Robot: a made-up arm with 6 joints. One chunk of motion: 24 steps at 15 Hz.
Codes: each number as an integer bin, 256 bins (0 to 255) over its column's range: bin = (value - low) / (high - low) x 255, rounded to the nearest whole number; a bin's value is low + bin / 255 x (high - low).
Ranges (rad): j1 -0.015..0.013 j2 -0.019..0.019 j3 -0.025..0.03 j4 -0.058..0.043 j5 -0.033..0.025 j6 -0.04..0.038
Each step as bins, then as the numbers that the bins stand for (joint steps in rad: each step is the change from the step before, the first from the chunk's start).
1 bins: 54 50 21 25 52 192
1 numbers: -0.00907 -0.01155 -0.02047 -0.04810 -0.02117 0.01873
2 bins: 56 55 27 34 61 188
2 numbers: -0.00885 -0.01080 -0.01918 -0.04453 -0.01913 0.01751
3 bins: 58 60 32 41 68 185
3 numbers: -0.00863 -0.01006 -0.01810 -0.04176 -0.01753 0.01659
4 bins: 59 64 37 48 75 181
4 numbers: -0.00852 -0.00946 -0.01702 -0.03899 -0.01594 0.01536
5 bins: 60 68 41 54 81 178
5 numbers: -0.00841 -0.00887 -0.01616 -0.03661 -0.01458 0.01445
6 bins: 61 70 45 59 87 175
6 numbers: -0.00830 -0.00857 -0.01529 -0.03463 -0.01321 0.01353
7 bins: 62 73 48 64 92 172
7 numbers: -0.00819 -0.00812 -0.01465 -0.03265 -0.01207 0.01261
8 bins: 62 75 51 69 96 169
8 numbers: -0.00819 -0.00782 -0.01400 -0.03067 -0.01116 0.01169
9 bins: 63 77 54 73 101 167
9 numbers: -0.00808 -0.00753 -0.01335 -0.02909 -0.01003 0.01108
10 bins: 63 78 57 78 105 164
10 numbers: -0.00808 -0.00738 -0.01271 -0.02711 -0.00912 0.01016
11 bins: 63 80 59 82 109 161
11 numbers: -0.00808 -0.00708 -0.01227 -0.02552 -0.00821 0.00925
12 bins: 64 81 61 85 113 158
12 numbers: -0.00797 -0.00693 -0.01184 -0.02433 -0.00730 0.00833
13 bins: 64 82 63 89 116 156
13 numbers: -0.00797 -0.00678 -0.01141 -0.02275 -0.00662 0.00772
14 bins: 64 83 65 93 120 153
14 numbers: -0.00797 -0.00663 -0.01098 -0.02116 -0.00571 0.00680
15 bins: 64 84 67 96 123 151
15 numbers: -0.00797 -0.00648 -0.01055 -0.01998 -0.00502 0.00619
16 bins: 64 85 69 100 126 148
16 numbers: -0.00797 -0.00633 -0.01012 -0.01839 -0.00434 0.00527
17 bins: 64 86 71 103 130 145
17 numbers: -0.00797 -0.00618 -0.00969 -0.01720 -0.00343 0.00435
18 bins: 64 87 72 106 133 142
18 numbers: -0.00797 -0.00604 -0.00947 -0.01602 -0.00275 0.00344
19 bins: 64 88 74 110 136 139
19 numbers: -0.00797 -0.00589 -0.00904 -0.01443 -0.00207 0.00252
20 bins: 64 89 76 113 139 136
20 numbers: -0.00797 -0.00574 -0.00861 -0.01324 -0.00138 0.00160
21 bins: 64 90 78 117 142 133
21 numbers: -0.00797 -0.00559 -0.00818 -0.01166 -0.00070 0.00068
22 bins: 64 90 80 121 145 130
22 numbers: -0.00797 -0.00559 -0.00775 -0.01007 -0.00002 -0.00024
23 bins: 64 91 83 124 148 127
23 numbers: -0.00797 -0.00544 -0.00710 -0.00889 0.00066 -0.00115
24 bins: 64 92 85 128 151 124
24 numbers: -0.00797 -0.00529 -0.00667 -0.00730 0.00135 -0.00207
